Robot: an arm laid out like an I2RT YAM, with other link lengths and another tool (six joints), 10 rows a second.
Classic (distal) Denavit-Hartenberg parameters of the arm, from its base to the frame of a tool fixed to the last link. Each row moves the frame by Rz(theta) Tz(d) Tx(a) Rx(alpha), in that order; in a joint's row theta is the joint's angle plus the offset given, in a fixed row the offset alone. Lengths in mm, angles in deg.
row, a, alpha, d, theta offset
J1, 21.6, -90, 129.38, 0
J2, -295.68, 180, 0, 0
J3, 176.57, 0, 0, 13.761
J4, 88.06, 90, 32.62, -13.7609
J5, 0, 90, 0.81, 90
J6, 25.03, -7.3, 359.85, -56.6
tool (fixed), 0, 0, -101.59, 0
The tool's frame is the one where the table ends.
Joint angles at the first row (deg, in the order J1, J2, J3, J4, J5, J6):
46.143, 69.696, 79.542, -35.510, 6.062, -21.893
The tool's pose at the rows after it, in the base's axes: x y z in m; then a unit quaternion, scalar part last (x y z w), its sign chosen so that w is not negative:
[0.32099 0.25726 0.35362 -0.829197 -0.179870 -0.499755 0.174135]
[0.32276 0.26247 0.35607 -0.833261 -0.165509 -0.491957 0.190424]
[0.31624 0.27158 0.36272 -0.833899 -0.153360 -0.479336 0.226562]
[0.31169 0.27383 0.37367 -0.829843 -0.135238 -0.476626 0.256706]
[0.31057 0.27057 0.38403 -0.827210 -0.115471 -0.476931 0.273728]
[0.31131 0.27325 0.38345 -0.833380 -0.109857 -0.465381 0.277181]
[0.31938 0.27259 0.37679 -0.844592 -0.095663 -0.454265 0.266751]
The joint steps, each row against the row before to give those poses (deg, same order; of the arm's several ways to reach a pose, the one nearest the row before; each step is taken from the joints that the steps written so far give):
0.001, 0.352, -0.089, 0.966, 0.005, 1.757
0.001, 0.873, 0.785, 0.266, -0.785, 2.544
-0.003, -0.080, 0.183, 0.787, -2.809, 3.423
0.001, -1.053, -0.701, 1.670, -1.411, 3.176
-0.089, -0.879, 0.256, 0.357, -0.098, 2.550
0.000, 1.131, 2.189, -2.015, -0.436, 1.321
0.002, 1.932, 2.375, -2.376, 1.226, 1.493

